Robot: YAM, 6 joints.
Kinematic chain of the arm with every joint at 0, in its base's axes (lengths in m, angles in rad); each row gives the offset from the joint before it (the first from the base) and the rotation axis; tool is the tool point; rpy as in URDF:
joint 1: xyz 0 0 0.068 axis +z
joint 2: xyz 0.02 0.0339 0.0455 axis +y
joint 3: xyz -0.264 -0.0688 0 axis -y
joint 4: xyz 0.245 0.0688 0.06 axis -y
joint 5: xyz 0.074 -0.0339 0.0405 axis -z
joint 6: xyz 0.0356 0 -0.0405 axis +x
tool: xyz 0 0 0 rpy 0 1.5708 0
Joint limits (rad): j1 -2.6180..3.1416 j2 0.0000..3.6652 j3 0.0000..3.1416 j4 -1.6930..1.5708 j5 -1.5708..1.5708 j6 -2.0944..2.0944
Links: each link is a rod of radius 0.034 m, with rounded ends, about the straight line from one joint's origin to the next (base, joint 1, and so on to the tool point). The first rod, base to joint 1, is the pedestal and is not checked.
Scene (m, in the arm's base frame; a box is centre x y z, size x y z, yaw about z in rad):
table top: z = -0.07
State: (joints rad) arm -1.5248 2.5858 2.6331 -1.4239 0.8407 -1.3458
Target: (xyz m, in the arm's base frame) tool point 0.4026 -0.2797 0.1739
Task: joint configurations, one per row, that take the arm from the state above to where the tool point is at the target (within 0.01 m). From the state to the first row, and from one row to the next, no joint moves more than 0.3 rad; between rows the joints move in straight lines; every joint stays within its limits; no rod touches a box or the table.
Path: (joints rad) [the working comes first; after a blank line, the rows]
Joints at the target: -0.5561 2.6204 2.4905 -1.5425 0.7802 -1.3458
Straight joint move there: clear.

1: -1.2826 2.5945 2.5974 -1.4536 0.8256 -1.3458
2: -1.0404 2.6031 2.5618 -1.4832 0.8104 -1.3458
3: -0.7983 2.6118 2.5261 -1.5129 0.7953 -1.3458
4: -0.5561 2.6204 2.4905 -1.5425 0.7802 -1.3458

